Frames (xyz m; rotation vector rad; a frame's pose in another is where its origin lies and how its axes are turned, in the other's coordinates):
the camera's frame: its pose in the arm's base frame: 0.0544 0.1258 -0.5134 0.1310 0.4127 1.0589
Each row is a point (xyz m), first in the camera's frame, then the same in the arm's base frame.
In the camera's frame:
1: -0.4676 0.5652 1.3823
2: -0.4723 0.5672 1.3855
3: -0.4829 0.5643 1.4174
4: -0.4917 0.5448 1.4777
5: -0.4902 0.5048 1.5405
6: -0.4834 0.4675 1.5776
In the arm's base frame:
1: -0.0655 0.1240 1.0469
2: -0.0679 0.1212 1.0517
3: -0.0575 0.1135 1.0828
4: -0.0217 0.1018 1.1346
5: 0.0362 0.0892 1.1797
6: 0.0841 0.0802 1.2007

